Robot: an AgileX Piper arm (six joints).
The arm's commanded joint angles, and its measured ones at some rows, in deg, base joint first. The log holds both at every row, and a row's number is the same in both.
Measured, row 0:
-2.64 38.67 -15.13 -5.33 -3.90 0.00
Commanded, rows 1 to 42:
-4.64 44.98 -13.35 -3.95 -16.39 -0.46
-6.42 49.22 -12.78 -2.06 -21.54 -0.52
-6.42 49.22 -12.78 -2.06 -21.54 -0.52
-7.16 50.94 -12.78 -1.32 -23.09 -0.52
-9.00 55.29 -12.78 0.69 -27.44 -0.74
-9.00 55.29 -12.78 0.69 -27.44 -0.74
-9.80 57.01 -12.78 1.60 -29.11 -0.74
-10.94 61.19 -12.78 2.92 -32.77 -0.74
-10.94 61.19 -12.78 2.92 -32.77 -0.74
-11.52 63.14 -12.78 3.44 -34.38 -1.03
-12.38 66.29 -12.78 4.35 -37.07 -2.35
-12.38 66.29 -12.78 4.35 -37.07 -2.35
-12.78 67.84 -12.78 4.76 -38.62 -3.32
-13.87 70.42 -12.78 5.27 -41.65 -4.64
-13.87 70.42 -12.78 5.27 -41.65 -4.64
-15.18 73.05 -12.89 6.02 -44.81 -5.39
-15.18 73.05 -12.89 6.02 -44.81 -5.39
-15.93 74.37 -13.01 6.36 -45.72 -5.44
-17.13 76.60 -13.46 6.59 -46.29 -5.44
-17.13 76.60 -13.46 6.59 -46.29 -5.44
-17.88 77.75 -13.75 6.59 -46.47 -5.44
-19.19 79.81 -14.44 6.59 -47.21 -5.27
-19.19 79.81 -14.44 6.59 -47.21 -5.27
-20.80 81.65 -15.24 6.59 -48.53 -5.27
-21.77 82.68 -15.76 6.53 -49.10 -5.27
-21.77 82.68 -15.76 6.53 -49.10 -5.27
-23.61 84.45 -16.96 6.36 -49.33 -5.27
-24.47 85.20 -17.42 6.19 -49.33 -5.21
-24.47 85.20 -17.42 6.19 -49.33 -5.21
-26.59 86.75 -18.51 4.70 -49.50 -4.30
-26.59 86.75 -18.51 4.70 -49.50 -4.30
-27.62 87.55 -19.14 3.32 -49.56 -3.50
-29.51 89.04 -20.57 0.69 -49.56 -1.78
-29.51 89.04 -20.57 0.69 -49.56 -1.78
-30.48 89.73 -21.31 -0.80 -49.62 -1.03
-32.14 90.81 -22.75 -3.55 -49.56 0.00
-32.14 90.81 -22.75 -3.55 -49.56 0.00
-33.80 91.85 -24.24 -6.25 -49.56 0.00
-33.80 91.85 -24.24 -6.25 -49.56 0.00
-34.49 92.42 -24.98 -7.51 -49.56 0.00
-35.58 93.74 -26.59 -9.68 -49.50 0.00
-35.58 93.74 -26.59 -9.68 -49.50 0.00
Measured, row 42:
-33.92 92.42 -24.41 -5.90 -48.41 -0.34
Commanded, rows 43 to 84:
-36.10 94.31 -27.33 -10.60 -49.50 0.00
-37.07 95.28 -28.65 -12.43 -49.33 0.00
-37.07 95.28 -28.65 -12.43 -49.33 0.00
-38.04 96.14 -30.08 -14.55 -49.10 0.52
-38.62 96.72 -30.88 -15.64 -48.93 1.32
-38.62 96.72 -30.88 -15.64 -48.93 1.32
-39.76 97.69 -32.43 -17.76 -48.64 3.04
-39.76 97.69 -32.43 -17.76 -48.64 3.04
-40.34 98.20 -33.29 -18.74 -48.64 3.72
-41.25 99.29 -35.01 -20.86 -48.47 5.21
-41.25 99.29 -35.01 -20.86 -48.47 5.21
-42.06 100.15 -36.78 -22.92 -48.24 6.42
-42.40 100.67 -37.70 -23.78 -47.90 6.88
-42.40 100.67 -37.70 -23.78 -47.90 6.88
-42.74 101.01 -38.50 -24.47 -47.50 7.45
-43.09 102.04 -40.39 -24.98 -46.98 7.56
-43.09 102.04 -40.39 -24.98 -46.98 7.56
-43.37 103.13 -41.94 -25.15 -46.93 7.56
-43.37 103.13 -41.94 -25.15 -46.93 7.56
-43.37 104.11 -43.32 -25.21 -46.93 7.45
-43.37 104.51 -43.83 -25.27 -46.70 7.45
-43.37 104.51 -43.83 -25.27 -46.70 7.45
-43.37 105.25 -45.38 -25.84 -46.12 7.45
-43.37 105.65 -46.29 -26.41 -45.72 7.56
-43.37 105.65 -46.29 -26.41 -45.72 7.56
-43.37 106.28 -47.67 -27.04 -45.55 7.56
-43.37 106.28 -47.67 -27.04 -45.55 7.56
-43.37 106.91 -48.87 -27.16 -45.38 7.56
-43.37 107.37 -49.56 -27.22 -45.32 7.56
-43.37 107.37 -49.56 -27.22 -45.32 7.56
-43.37 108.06 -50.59 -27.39 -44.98 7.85
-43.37 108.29 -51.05 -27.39 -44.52 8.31
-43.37 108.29 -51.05 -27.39 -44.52 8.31
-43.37 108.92 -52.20 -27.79 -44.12 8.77
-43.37 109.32 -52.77 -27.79 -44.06 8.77
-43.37 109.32 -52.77 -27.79 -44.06 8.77
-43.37 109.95 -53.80 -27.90 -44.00 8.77
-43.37 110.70 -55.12 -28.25 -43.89 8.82
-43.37 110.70 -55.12 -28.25 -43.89 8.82
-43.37 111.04 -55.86 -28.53 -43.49 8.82
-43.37 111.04 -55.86 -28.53 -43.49 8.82
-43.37 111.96 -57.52 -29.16 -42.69 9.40
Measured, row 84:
-43.03 111.10 -55.23 -27.90 -43.49 8.65
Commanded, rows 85 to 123:
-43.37 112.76 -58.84 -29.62 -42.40 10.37
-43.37 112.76 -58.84 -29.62 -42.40 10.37
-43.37 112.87 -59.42 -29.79 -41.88 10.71
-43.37 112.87 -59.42 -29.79 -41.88 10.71
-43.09 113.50 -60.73 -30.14 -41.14 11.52
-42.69 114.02 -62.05 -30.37 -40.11 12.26
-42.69 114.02 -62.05 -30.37 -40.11 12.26
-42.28 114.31 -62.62 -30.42 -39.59 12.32
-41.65 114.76 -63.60 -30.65 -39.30 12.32
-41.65 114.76 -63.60 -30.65 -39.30 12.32
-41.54 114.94 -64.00 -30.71 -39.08 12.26
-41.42 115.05 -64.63 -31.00 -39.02 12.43
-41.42 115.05 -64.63 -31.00 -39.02 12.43
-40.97 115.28 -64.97 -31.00 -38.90 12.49
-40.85 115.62 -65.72 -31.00 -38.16 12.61
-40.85 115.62 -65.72 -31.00 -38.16 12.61
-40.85 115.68 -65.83 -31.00 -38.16 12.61
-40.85 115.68 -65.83 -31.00 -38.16 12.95
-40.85 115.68 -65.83 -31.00 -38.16 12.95
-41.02 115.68 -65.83 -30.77 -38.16 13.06
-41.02 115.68 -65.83 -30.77 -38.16 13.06
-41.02 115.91 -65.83 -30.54 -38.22 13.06
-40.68 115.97 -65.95 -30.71 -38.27 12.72
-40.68 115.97 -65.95 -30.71 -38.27 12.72
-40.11 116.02 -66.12 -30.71 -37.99 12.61
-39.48 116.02 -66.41 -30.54 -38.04 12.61
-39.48 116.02 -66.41 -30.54 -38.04 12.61
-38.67 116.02 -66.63 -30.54 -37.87 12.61
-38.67 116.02 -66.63 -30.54 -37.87 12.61
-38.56 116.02 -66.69 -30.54 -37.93 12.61
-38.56 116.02 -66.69 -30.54 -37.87 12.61
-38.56 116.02 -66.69 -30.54 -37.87 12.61
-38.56 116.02 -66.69 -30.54 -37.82 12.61
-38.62 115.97 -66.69 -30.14 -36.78 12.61
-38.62 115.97 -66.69 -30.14 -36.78 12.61
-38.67 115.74 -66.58 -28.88 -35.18 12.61
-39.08 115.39 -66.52 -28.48 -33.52 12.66
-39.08 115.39 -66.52 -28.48 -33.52 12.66
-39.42 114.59 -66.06 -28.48 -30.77 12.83
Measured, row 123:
-41.02 115.74 -64.92 -26.13 -28.82 12.95
